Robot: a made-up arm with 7 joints.
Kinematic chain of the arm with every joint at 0, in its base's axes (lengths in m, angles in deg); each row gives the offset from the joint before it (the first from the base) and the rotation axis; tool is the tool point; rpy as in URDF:
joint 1: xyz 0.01 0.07 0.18 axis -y
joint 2: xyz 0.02 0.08 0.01 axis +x
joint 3: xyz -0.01 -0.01 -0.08 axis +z
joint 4: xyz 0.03 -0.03 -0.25 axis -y
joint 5: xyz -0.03 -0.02 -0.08 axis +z
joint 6: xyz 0.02 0 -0.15 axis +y
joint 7: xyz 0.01 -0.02 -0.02 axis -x
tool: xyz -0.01 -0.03 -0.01 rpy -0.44 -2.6 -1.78
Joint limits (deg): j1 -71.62..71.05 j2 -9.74..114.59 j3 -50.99..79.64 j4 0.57..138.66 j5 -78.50..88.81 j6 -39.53..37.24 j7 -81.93..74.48
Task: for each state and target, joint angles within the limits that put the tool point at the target. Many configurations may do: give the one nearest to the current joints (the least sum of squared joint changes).
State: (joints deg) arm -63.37 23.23 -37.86 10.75 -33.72 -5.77 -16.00
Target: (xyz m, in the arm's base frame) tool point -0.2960 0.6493 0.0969
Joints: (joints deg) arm -62.05 64.79 -43.86 0.57 -38.02 -2.93 5.03
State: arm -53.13 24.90 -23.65 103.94 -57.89 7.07 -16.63
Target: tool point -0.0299 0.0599 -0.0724
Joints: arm -50.17 30.39 -22.11 138.66 -12.60 -22.88 -30.19
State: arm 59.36 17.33 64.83 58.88 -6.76 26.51 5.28
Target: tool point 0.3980 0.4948 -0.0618
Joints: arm 37.82 24.51 72.95 42.41 -11.22 26.42 -0.80
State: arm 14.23 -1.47 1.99 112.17 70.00 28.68 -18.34
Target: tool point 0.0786 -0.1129 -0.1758
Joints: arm -26.62 -6.76 -31.99 88.84 63.79 33.80 -20.33
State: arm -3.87 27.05 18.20 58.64 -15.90 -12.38 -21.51
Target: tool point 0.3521 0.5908 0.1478
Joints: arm 31.30 60.01 30.91 57.57 -17.14 -10.17 -26.13
